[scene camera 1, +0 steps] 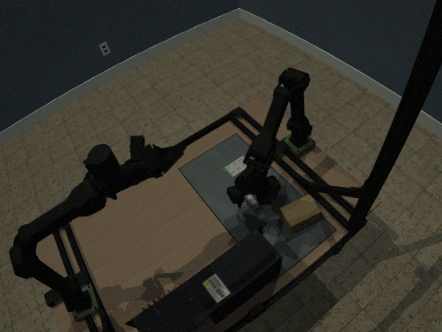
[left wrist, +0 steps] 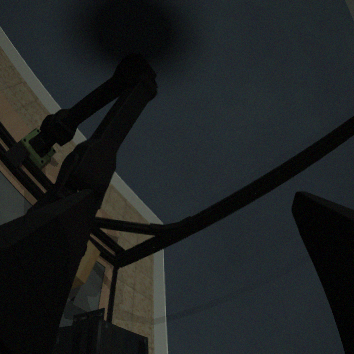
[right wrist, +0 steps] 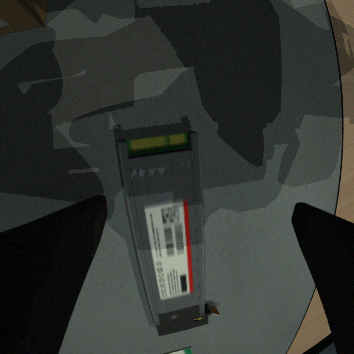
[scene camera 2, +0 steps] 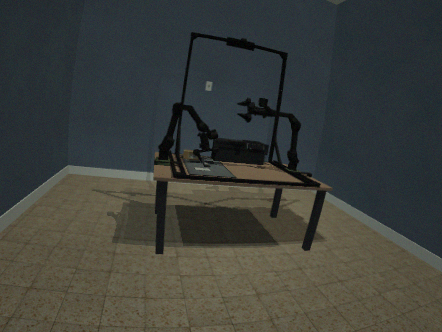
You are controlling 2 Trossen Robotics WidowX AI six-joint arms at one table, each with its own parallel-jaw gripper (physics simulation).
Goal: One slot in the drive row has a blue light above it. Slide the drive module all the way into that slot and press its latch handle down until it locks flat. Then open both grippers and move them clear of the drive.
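Places are measured from the left arm's base along level axes (x right, y ahead, z up), in metres.
Pixels of known places: left gripper, fingertip midpoint: (scene camera 1: pixel 184 149) (left wrist: pixel 198 201) (scene camera 2: pixel 237 108); right gripper, fingertip midpoint: (scene camera 1: pixel 250 204) (right wrist: pixel 204 209) (scene camera 2: pixel 207 161); left arm's base at its link origin: (scene camera 1: pixel 82 301) (scene camera 2: pixel 292 169); right arm's base at its link origin: (scene camera 1: pixel 299 140) (left wrist: pixel 39 145) (scene camera 2: pixel 162 159).
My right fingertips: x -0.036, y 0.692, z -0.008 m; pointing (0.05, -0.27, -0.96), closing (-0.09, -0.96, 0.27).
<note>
For each thing: its middle in the pictures, then the offset to it from my right fingertips. "pt": a spot on its surface instead. Level surfaces: height alone.
- grey drive module at the middle of its body: (right wrist: pixel 182 257) (scene camera 1: pixel 247 198) dx -0.034, dy +0.008, dz -0.012 m
- grey mat at its surface level: dz -0.017 m
- small orange-brown tab at a spot on its surface: (right wrist: pixel 214 309) pt dx -0.093, dy -0.015, dz -0.013 m
- black drive chassis at the middle of its body: (scene camera 1: pixel 211 296) (scene camera 2: pixel 239 151) dx +0.244, dy -0.277, dz +0.069 m
- cardboard box at the middle of its body: (left wrist: pixel 74 258) (scene camera 1: pixel 299 213) (scene camera 2: pixel 191 154) dx +0.135, dy +0.121, dz +0.013 m
- white card with a green edge, body centre: (scene camera 1: pixel 237 166) (scene camera 2: pixel 202 169) dx -0.185, dy +0.050, dz -0.016 m
The grey drive module (scene camera 1: pixel 251 201) (right wrist: pixel 167 240) lies on the grey mat (scene camera 1: pixel 205 175) (right wrist: pixel 260 240), its white, red-edged label facing up. In the right wrist view its gold contacts are at the top and a small orange-brown tab (right wrist: pixel 214 309) sticks out at its lower right. My right gripper (scene camera 1: pixel 254 196) (right wrist: pixel 204 209) is open above the module, one finger on either side in that view. My left gripper (scene camera 1: pixel 173 160) (scene camera 2: pixel 239 109) (left wrist: pixel 198 201) is open and empty, high above the table. The black drive chassis (scene camera 1: pixel 240 265) (scene camera 2: pixel 237 151) stands apart. Its slots and blue light do not show.
A cardboard box (scene camera 1: pixel 300 214) (left wrist: pixel 87 262) (right wrist: pixel 20 15) stands on the mat beside the right gripper. A white card with a green edge (scene camera 1: pixel 234 167) (scene camera 2: pixel 202 169) lies near the module's tab end. Dark frame rails run along the table edges, with an upright post (scene camera 1: pixel 395 120) at the right.
</note>
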